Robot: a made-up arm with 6 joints. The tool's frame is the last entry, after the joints. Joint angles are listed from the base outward. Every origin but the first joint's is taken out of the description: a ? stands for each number. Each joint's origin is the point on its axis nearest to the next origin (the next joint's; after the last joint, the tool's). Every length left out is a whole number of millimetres.
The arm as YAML. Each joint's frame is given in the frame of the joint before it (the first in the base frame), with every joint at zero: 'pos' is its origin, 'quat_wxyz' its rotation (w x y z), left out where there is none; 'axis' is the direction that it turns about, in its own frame. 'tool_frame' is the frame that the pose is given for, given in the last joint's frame.
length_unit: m
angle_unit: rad
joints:
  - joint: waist
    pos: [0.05, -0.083, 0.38]
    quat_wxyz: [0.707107, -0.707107, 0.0, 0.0]
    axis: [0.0, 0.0, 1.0]
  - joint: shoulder
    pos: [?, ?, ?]
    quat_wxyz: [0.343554, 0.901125, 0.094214, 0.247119]
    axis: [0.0, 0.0, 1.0]
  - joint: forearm
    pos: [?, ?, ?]
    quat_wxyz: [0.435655, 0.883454, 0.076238, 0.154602]
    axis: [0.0, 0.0, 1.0]
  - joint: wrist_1
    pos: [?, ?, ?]
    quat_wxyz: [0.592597, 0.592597, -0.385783, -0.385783]
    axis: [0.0, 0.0, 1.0]
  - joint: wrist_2
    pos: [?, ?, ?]
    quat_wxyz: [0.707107, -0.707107, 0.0, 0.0]
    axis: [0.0, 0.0, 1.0]
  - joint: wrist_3
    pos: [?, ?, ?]
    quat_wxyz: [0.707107, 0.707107, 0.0, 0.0]
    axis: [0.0, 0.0, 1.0]
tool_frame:
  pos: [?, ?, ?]
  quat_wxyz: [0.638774, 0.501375, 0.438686, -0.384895]
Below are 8 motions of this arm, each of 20 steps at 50 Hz.
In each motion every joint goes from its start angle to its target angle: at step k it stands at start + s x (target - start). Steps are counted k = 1, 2, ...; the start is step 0. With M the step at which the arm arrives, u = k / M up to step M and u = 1 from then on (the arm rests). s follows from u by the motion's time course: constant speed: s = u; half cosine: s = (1 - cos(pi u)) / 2; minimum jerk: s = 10 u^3 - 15 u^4 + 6 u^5.
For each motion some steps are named. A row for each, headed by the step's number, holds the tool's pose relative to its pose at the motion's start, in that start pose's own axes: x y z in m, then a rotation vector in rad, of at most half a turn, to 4 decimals.
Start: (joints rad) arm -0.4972 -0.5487 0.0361 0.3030 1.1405 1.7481
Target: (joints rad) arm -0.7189 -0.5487 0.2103 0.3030 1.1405 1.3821
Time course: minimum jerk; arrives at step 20
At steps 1, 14, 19, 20:
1: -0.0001 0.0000 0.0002 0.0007 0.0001 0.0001
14: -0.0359 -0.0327 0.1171 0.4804 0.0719 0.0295
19: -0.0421 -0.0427 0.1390 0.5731 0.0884 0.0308
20: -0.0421 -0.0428 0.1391 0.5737 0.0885 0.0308

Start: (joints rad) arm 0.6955 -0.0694 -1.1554 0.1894 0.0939 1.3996
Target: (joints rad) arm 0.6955 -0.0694 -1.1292 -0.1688 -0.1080 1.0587
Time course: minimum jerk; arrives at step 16
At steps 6, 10, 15, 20:
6: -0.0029 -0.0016 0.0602 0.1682 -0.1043 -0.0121
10: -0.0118 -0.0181 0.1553 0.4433 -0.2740 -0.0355
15: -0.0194 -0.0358 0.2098 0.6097 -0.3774 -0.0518
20: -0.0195 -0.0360 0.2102 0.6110 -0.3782 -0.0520

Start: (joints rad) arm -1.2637 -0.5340 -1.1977 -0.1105 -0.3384 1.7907
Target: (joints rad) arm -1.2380 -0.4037 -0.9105 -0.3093 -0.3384 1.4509
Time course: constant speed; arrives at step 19
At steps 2, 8, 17, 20:
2: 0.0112 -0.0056 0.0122 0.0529 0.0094 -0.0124
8: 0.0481 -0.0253 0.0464 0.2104 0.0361 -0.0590
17: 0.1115 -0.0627 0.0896 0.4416 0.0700 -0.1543
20: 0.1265 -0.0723 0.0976 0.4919 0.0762 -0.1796

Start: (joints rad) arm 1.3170 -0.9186 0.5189 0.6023 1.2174 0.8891
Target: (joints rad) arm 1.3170 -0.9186 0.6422 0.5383 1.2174 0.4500
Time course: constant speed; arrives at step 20
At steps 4, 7, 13, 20:
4: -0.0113 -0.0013 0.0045 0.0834 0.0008 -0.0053
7: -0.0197 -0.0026 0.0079 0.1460 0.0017 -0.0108
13: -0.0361 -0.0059 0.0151 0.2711 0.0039 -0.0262
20: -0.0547 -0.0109 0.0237 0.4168 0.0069 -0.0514

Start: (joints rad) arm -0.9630 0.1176 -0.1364 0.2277 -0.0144 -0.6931
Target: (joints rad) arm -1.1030 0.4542 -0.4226 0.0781 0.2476 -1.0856
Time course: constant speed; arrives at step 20
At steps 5, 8, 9, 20:
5: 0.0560 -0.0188 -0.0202 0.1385 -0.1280 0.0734
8: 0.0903 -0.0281 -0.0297 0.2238 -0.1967 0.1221
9: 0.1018 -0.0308 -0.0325 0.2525 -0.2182 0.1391
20: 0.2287 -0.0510 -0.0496 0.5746 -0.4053 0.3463

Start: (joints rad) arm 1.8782 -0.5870 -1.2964 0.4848 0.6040 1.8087
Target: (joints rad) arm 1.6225 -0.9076 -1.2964 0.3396 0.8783 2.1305
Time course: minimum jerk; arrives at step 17
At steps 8, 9, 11, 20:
8: -0.0562 0.0064 0.0049 -0.0739 0.1777 0.1873
9: -0.0702 0.0065 0.0080 -0.0915 0.2192 0.2370
11: -0.0961 0.0050 0.0157 -0.1230 0.2936 0.3331
20: -0.1256 0.0005 0.0283 -0.1575 0.3747 0.4512

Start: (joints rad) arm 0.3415 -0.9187 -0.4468 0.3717 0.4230 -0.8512
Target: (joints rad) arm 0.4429 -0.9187 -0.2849 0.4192 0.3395 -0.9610
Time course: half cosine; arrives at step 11
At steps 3, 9, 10, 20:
3: -0.0096 0.0000 0.0095 0.0011 0.0127 -0.0116
9: -0.0490 0.0023 0.0534 0.0034 0.0683 -0.0638
10: -0.0520 0.0027 0.0570 0.0035 0.0727 -0.0681
20: -0.0530 0.0028 0.0582 0.0035 0.0742 -0.0696

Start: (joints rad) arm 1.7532 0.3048 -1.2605 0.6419 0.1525 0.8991
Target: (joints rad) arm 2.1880 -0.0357 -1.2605 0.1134 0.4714 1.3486
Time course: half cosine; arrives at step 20
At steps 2, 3, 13, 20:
2: -0.0041 0.0060 0.0140 0.0187 0.0090 0.0064
3: -0.0093 0.0129 0.0313 0.0416 0.0201 0.0148
13: -0.1394 0.0036 0.4465 0.5259 0.2638 0.3285
20: -0.1891 -0.0901 0.5983 0.7029 0.3374 0.5249

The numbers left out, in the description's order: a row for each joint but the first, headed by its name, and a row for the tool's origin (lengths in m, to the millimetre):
shoulder: -0.032 0.024 0.0
forearm: 0.072 -0.082 0.0
wrist_1: -0.163 -0.127 0.0
wrist_2: -0.1 0.47 0.0
wrist_3: 0.04 -0.01 0.0
tool: 0.07 -0.01 0.0

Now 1 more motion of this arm.
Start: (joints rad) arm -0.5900 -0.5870 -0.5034 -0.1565 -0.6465 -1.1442
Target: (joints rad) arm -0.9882 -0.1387 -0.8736 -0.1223 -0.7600 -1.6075
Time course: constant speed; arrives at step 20
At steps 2, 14, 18, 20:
2: 0.0121 -0.0363 0.0222 0.0235 0.0308 0.0826
14: 0.1411 -0.2169 0.1970 0.1016 0.3405 0.4842
18: 0.2033 -0.2531 0.2678 0.0988 0.4819 0.5721
20: 0.2371 -0.2650 0.3047 0.0912 0.5574 0.6058

